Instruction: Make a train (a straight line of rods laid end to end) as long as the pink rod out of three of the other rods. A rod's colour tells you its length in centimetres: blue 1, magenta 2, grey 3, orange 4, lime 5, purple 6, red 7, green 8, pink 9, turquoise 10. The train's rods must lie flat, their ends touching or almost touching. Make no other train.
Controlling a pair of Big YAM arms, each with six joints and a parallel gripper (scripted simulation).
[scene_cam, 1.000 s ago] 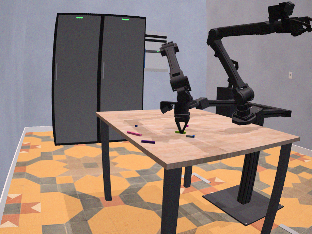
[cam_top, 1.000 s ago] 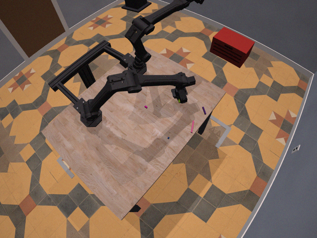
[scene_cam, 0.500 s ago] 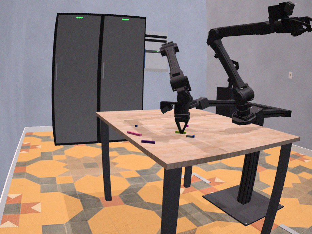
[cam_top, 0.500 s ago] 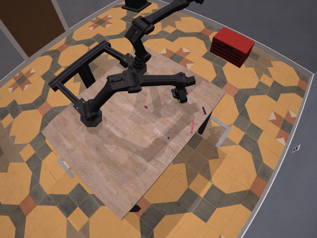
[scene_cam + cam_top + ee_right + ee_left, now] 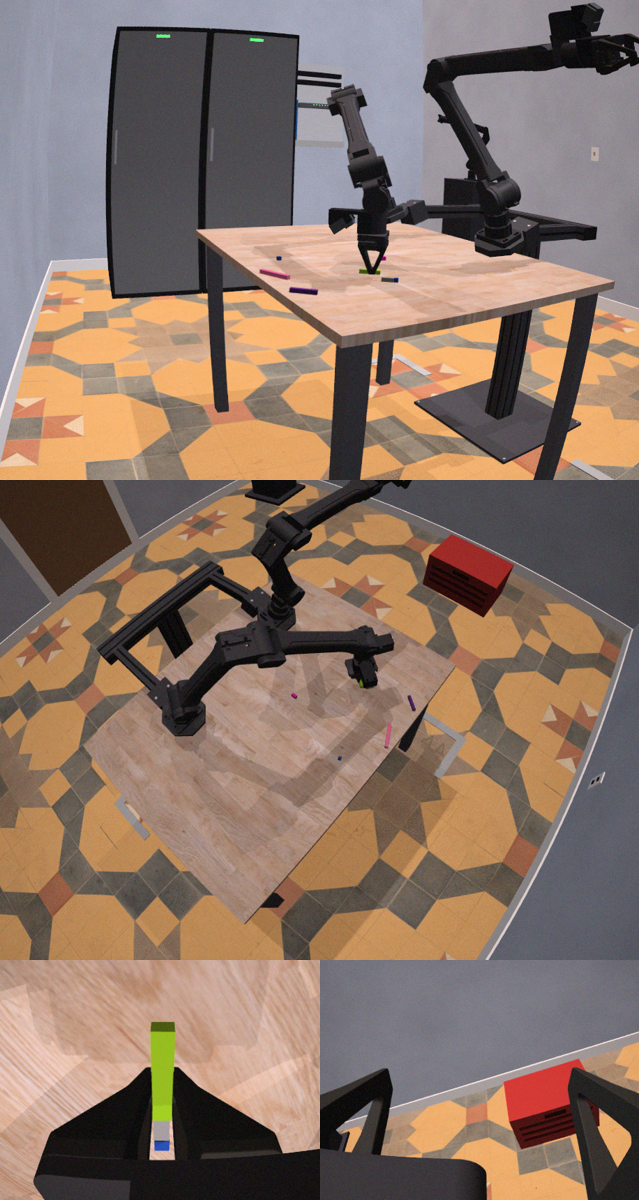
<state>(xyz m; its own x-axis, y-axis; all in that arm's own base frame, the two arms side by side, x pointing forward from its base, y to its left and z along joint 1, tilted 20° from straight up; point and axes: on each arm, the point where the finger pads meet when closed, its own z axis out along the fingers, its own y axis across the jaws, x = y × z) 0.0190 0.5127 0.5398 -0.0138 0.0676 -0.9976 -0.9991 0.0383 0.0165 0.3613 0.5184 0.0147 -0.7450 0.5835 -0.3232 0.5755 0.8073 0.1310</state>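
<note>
Now: right hand right at the lime rod. Also, from my right hand: grey rod (3 cm behind, 3 cm to the left, 2 cm below).
</note>
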